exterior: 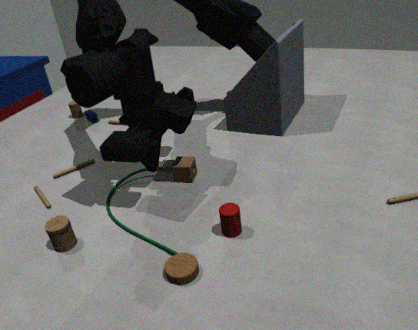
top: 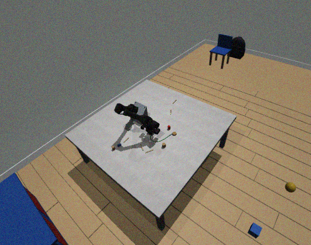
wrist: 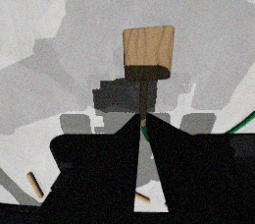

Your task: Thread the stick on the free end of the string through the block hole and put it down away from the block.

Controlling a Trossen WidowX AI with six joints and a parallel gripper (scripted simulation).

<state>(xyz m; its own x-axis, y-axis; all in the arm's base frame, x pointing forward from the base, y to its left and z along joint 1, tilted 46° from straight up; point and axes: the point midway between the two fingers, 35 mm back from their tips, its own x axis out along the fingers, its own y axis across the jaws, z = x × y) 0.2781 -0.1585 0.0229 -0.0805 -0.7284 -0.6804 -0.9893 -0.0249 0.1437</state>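
Now: gripper tip 50 mm to the right of the wooden block and 10 mm past it. Also, from my gripper tip: red cylinder: 170 mm to the left, 100 mm ahead, 10 mm above; blue piece: 260 mm to the right, 180 mm behind; round wooden button: 180 mm ahead, 140 mm to the left, 10 mm below.
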